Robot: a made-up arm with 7 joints. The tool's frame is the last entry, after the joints.
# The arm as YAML. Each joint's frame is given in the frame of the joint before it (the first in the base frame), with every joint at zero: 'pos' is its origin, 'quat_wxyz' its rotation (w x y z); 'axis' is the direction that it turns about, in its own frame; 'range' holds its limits. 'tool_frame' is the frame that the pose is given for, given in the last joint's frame.
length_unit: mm
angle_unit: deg
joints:
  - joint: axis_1
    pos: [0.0, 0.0, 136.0]
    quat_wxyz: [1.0, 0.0, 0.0, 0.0]
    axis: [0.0, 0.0, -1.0]
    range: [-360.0, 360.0]
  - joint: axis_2
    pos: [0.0, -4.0, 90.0]
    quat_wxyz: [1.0, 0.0, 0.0, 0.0]
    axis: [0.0, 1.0, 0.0]
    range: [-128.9, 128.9]
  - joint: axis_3
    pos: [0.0, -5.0, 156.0]
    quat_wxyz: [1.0, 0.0, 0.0, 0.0]
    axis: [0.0, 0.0, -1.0]
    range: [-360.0, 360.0]
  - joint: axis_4
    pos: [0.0, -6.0, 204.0]
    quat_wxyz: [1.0, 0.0, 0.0, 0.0]
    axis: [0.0, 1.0, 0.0]
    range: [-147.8, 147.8]
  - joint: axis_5
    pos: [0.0, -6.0, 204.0]
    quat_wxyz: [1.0, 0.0, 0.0, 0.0]
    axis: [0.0, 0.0, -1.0]
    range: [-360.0, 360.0]
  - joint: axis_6
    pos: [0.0, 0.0, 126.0]
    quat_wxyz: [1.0, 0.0, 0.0, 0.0]
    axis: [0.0, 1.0, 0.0]
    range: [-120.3, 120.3]
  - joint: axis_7
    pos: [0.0, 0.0, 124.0]
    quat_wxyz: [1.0, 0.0, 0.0, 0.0]
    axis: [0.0, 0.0, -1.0]
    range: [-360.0, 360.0]
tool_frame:
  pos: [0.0, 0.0, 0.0]
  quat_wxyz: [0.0, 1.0, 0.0, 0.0]
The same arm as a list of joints. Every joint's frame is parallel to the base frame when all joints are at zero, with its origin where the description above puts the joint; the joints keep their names.
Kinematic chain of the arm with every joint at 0, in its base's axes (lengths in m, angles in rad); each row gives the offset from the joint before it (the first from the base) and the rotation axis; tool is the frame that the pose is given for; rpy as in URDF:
axis_1: xyz 0 0 0.136 axis -z
axis_2: xyz 0 -0.004 0.09 axis +y
axis_3: xyz 0 -0.005 0.156 axis -z
axis_4: xyz 0 -0.006 0.204 axis +y
axis_5: xyz 0 -0.006 0.204 axis -z
axis_6: xyz 0 0 0.126 axis +y
axis_7: xyz 0 0 0.124 axis -z
tool: xyz 0 0 0 rpy 3.1416 0 0
Joint limits (rad, base to tool): -6.2832..6.2832 -2.2497..2.2497 -6.2832..6.2832 -2.5796..2.5796 -6.2832..6.2832 -2.0996..2.0996 -6.2832..6.2832

